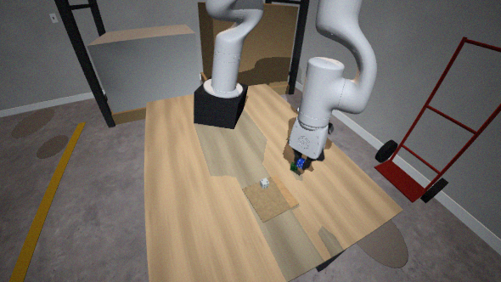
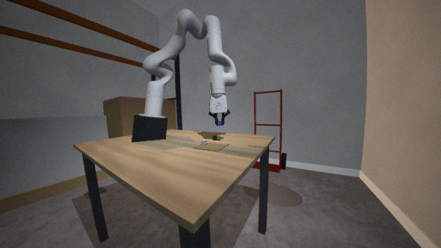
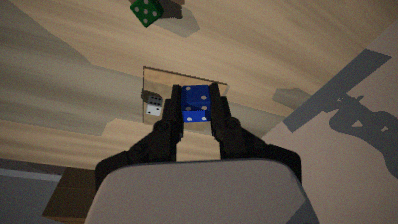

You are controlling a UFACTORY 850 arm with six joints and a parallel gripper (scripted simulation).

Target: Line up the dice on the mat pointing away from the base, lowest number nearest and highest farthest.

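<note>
My gripper is now 120 mm above the tan mat, 110 mm to the left of it and 30 mm short of it. From my hand the other things lie so: white die 110 mm to the right, 100 mm below, 20 mm behind; green die 110 mm below, 70 mm behind, 30 mm to the left; blue die 10 mm below.
</note>
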